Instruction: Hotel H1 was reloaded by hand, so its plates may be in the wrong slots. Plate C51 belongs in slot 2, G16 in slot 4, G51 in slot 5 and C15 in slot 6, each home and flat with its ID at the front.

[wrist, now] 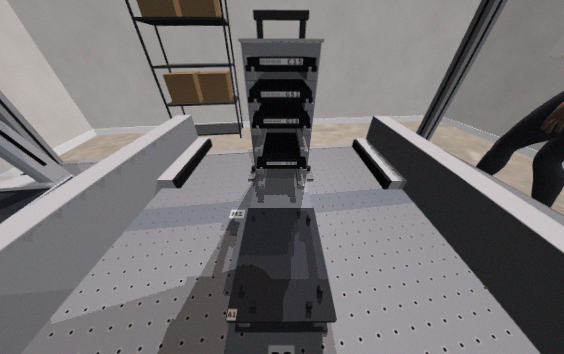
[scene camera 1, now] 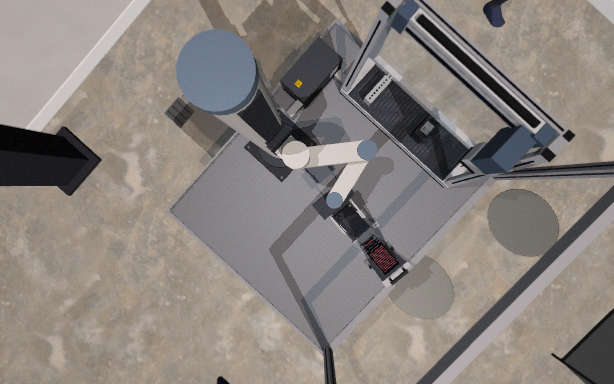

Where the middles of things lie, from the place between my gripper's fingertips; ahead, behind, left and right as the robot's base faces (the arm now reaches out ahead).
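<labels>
Counted from my hand: plate G51 (wrist: 264, 90) 20 mm to the right and 190 mm ahead; plate C15 (wrist: 260, 63) 30 mm above, 20 mm to the right and 190 mm ahead; nest A1 (wrist: 281, 262) 190 mm below and 20 mm ahead. My gripper is 40 mm above the plate G16 (wrist: 270, 115), 20 mm to the left of it and 190 mm short of it.
</labels>
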